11 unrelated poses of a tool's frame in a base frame.
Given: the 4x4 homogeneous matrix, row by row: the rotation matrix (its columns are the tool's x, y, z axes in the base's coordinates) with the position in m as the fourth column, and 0 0 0 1 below. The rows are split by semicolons.
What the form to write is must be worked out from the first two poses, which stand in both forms.
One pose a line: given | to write
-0.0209, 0.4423, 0.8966, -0.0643; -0.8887, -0.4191, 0.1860, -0.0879; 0.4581, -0.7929, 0.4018, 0.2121; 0, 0, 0, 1 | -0.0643, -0.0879, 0.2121; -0.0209, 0.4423, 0.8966; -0.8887, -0.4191, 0.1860; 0.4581, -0.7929, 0.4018
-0.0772, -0.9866, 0.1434, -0.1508; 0.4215, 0.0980, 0.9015, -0.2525; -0.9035, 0.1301, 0.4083, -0.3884; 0, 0, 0, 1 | -0.1508, -0.2525, -0.3884; -0.0772, -0.9866, 0.1434; 0.4215, 0.0980, 0.9015; -0.9035, 0.1301, 0.4083
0.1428, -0.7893, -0.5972, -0.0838; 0.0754, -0.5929, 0.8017, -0.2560; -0.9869, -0.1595, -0.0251, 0.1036; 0, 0, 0, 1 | -0.0838, -0.2560, 0.1036; 0.1428, -0.7893, -0.5972; 0.0754, -0.5929, 0.8017; -0.9869, -0.1595, -0.0251
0.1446, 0.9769, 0.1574, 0.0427; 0.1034, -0.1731, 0.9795, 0.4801; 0.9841, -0.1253, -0.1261, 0.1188; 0, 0, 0, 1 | 0.0427, 0.4801, 0.1188; 0.1446, 0.9769, 0.1574; 0.1034, -0.1731, 0.9795; 0.9841, -0.1253, -0.1261
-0.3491, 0.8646, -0.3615, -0.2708; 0.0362, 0.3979, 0.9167, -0.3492; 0.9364, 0.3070, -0.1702, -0.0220; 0, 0, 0, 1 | -0.2708, -0.3492, -0.0220; -0.3491, 0.8646, -0.3615; 0.0362, 0.3979, 0.9167; 0.9364, 0.3070, -0.1702
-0.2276, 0.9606, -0.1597, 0.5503; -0.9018, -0.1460, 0.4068, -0.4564; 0.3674, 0.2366, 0.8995, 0.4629; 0, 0, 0, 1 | 0.5503, -0.4564, 0.4629; -0.2276, 0.9606, -0.1597; -0.9018, -0.1460, 0.4068; 0.3674, 0.2366, 0.8995
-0.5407, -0.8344, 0.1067, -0.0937; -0.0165, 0.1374, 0.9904, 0.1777; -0.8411, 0.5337, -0.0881, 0.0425; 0, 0, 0, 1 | -0.0937, 0.1777, 0.0425; -0.5407, -0.8344, 0.1067; -0.0165, 0.1374, 0.9904; -0.8411, 0.5337, -0.0881
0.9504, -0.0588, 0.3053, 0.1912; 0.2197, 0.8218, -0.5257, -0.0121; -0.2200, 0.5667, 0.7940, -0.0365; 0, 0, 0, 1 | 0.1912, -0.0121, -0.0365; 0.9504, -0.0588, 0.3053; 0.2197, 0.8218, -0.5257; -0.2200, 0.5667, 0.7940
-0.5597, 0.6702, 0.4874, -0.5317; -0.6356, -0.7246, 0.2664, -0.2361; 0.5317, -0.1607, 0.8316, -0.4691; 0, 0, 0, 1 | -0.5317, -0.2361, -0.4691; -0.5597, 0.6702, 0.4874; -0.6356, -0.7246, 0.2664; 0.5317, -0.1607, 0.8316
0.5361, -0.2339, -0.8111, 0.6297; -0.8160, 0.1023, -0.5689, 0.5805; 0.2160, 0.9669, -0.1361, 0.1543; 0, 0, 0, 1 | 0.6297, 0.5805, 0.1543; 0.5361, -0.2339, -0.8111; -0.8160, 0.1023, -0.5689; 0.2160, 0.9669, -0.1361
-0.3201, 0.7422, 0.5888, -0.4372; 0.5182, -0.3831, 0.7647, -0.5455; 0.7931, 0.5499, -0.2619, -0.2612; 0, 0, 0, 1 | -0.4372, -0.5455, -0.2612; -0.3201, 0.7422, 0.5888; 0.5182, -0.3831, 0.7647; 0.7931, 0.5499, -0.2619
